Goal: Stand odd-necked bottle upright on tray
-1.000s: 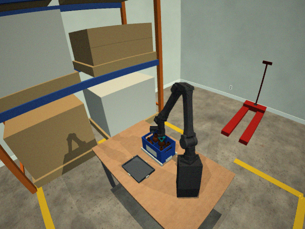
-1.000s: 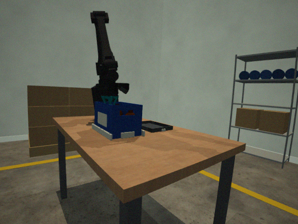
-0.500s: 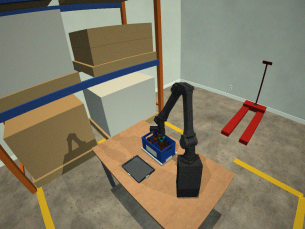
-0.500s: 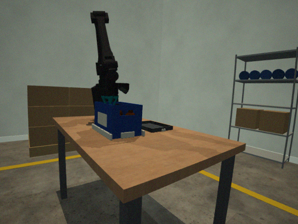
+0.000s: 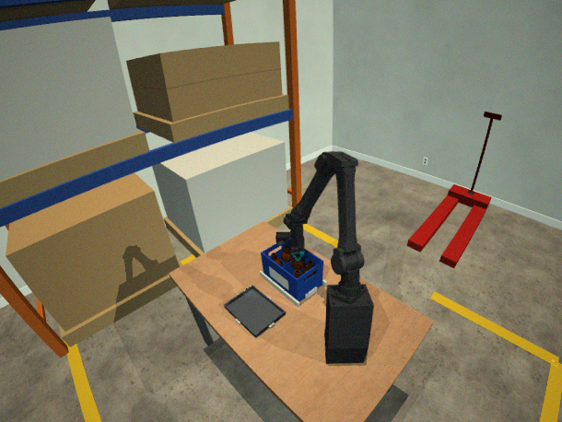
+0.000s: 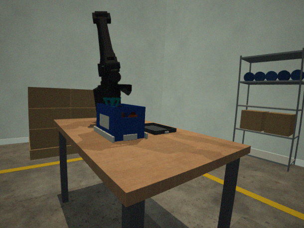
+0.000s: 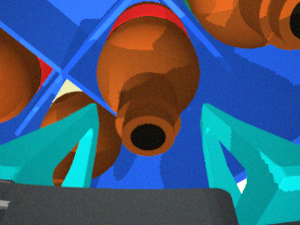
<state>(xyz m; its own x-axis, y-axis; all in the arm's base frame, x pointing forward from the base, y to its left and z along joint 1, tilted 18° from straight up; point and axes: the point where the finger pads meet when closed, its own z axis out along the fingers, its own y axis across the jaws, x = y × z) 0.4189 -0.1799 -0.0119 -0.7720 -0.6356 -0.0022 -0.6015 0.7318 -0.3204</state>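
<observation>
My hand is 7 cm above the crate, 4 cm to the right of it and 1 cm short of it. From my hand the other things lie so: bottle: 10 cm ahead, 8 cm to the left, 6 cm below; dark tray: 33 cm to the left, 14 cm below, 1 cm ahead.
</observation>
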